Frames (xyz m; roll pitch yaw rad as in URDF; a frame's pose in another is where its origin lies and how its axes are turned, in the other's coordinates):
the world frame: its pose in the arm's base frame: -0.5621 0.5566 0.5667 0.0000 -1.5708 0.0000
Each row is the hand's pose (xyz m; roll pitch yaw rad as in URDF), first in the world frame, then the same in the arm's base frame.
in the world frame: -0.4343 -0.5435 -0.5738 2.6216 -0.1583 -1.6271
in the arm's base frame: 0.0117 0.0131 0.1324 -2.0997 0.0556 -1.7293
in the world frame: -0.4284 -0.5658 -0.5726 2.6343 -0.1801 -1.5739
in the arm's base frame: 0.0105 -0.0092 0.1383 -2.0786 0.0031 -1.7509
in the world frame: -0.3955 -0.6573 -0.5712 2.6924 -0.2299 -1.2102
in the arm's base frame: 0.0091 -0.1007 0.1712 -1.9343 -0.3507 -1.8159
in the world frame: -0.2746 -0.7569 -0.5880 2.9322 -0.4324 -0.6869
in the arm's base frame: 0.0259 -0.2003 0.2921 -1.3078 -0.7783 -2.1999
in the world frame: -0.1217 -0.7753 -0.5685 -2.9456 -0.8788 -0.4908
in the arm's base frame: 0.0064 -0.2187 0.4450 -0.4107 -0.5977 -2.7692
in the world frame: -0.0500 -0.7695 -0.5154 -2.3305 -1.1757 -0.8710
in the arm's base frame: -0.0467 -0.2129 0.5167 -0.0991 -0.2505 -2.8328
